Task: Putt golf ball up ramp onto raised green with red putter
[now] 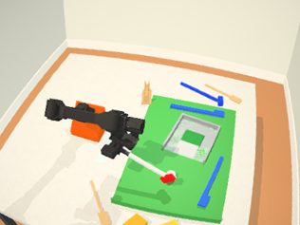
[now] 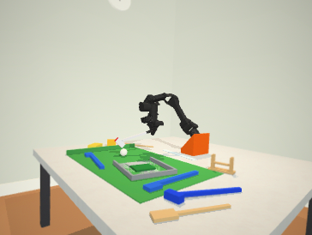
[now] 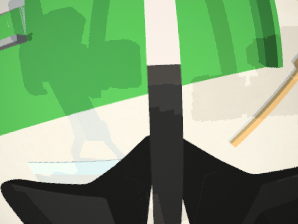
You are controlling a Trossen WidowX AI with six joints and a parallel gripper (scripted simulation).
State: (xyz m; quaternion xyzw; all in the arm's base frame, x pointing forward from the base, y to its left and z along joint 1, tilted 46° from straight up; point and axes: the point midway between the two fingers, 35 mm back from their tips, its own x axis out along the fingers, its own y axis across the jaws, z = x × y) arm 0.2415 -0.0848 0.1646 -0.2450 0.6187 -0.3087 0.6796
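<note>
Now: the red putter 120 mm ahead of my gripper tip, 10 mm to the right of it and 10 mm below it. Also, from my gripper tip: wooden rack 510 mm to the left, 80 mm below, 60 mm behind; then green mat 240 mm ahead, 190 mm to the left, 110 mm below; then white golf ball 220 mm ahead, 90 mm below, 30 mm to the left.
</note>
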